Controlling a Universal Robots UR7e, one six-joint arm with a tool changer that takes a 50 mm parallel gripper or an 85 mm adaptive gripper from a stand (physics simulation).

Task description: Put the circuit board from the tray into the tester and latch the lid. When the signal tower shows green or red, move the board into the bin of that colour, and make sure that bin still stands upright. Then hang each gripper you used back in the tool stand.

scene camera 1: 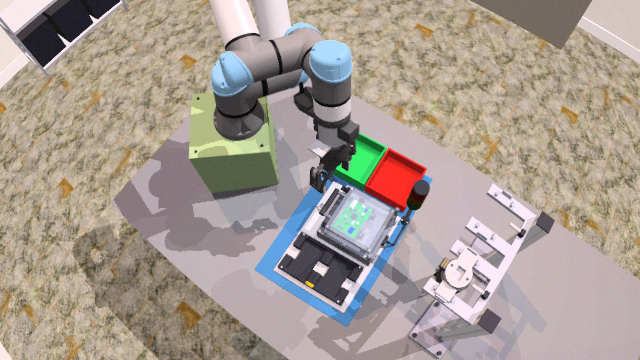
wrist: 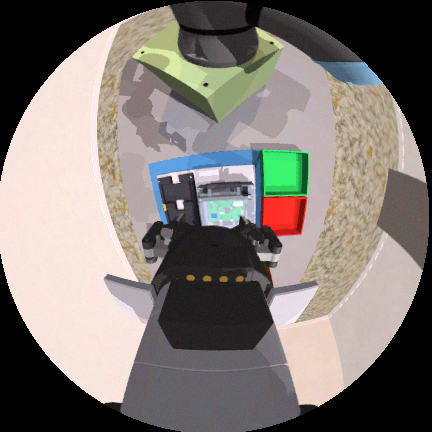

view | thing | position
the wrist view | green bin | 283,172
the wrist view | red bin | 284,214
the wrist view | gripper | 210,252
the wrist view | clear tester lid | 224,210
